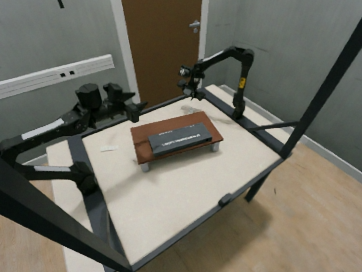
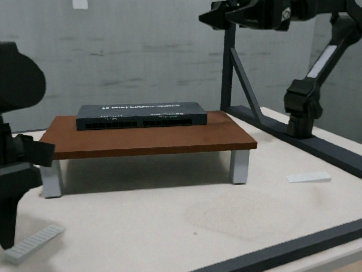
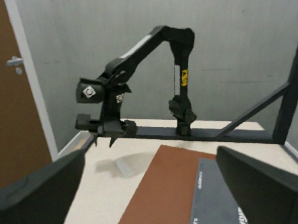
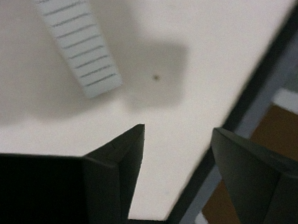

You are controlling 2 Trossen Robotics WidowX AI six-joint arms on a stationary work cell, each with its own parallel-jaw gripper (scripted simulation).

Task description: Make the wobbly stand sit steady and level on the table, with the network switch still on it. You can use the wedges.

Observation:
In view: my left gripper (image 2: 211,17), my right gripper (image 4: 177,132), a dark network switch (image 2: 110,116) and a brown stand (image 2: 221,133).
The dark network switch is seen too in image 1 (image 1: 177,139). The brown stand shows as well in image 1 (image 1: 144,154). My left gripper also shows in image 1 (image 1: 141,97) and in image 3 (image 3: 151,154). Image 4 does not show the dark network switch: it is out of frame. Image 4 does not show the brown stand: it is out of frame.

